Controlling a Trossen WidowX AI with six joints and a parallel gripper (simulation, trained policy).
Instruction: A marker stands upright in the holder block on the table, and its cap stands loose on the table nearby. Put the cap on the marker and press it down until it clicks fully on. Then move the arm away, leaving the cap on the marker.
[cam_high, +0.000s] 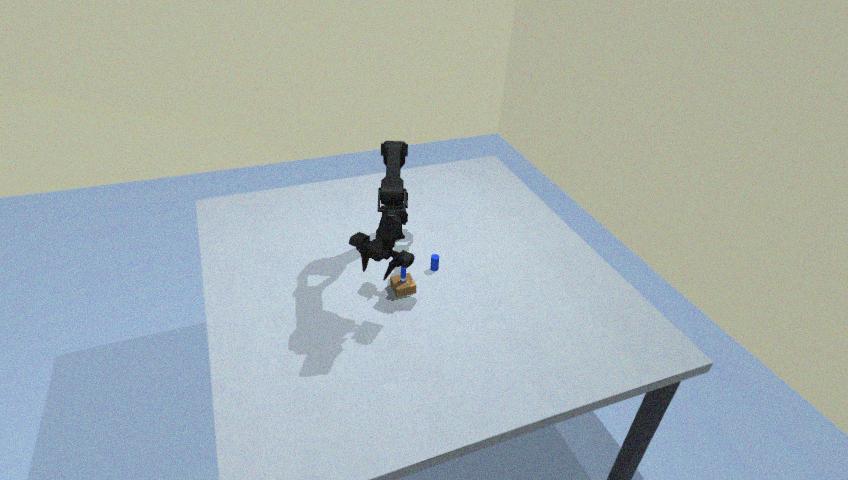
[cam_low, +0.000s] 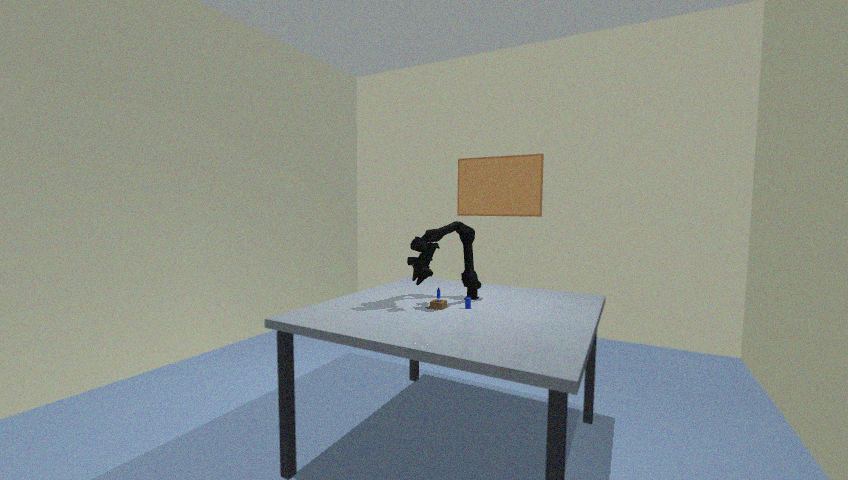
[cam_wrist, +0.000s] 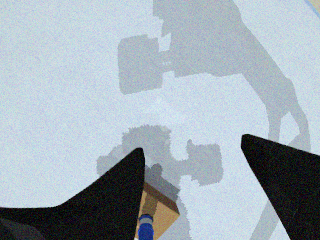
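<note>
The blue cap is 110 mm behind my gripper tip, 240 mm to the left of it and 100 mm below it. From my gripper tip the other things lie so: tan holder block: 50 mm behind, 110 mm to the left, 110 mm below; blue marker: 50 mm behind, 110 mm to the left, 50 mm below.
</note>
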